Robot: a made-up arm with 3 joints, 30 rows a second.
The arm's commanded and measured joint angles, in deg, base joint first. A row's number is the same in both.
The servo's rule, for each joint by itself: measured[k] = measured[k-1] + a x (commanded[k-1-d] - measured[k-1]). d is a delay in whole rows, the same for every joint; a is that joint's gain. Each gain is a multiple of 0.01, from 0.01 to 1. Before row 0 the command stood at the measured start. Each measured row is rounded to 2 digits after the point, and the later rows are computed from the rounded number. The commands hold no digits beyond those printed.
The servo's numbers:
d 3
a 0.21 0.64 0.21
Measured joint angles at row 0:
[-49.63 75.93 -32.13]
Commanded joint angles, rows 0 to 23:
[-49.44 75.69 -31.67]
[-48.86 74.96 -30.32]
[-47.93 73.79 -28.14]
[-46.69 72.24 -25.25]
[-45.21 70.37 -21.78]
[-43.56 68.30 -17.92]
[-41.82 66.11 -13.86]
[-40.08 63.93 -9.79]
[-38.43 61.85 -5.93]
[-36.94 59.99 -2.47]
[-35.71 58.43 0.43]
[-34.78 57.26 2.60]
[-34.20 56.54 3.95]
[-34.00 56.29 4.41]
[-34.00 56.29 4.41]
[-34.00 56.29 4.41]
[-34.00 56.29 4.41]
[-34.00 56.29 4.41]
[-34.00 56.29 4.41]
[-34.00 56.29 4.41]
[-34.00 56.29 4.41]
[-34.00 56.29 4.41]
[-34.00 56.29 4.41]
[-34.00 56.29 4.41]
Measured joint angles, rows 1 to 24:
[-49.63 75.93 -32.13]
[-49.63 75.93 -32.13]
[-49.63 75.93 -32.13]
[-49.59 75.78 -32.03]
[-49.44 75.26 -31.67]
[-49.12 74.32 -30.93]
[-48.61 72.99 -29.74]
[-47.90 71.31 -28.07]
[-46.99 69.38 -25.94]
[-45.90 67.29 -23.40]
[-44.68 65.14 -20.54]
[-43.37 63.03 -17.47]
[-42.02 61.08 -14.32]
[-40.69 59.38 -11.22]
[-39.45 58.02 -8.32]
[-38.35 57.07 -5.74]
[-37.44 56.57 -3.61]
[-36.72 56.39 -1.93]
[-36.15 56.33 -0.60]
[-35.70 56.30 0.45]
[-35.34 56.29 1.28]
[-35.06 56.29 1.94]
[-34.84 56.29 2.46]
[-34.66 56.29 2.87]

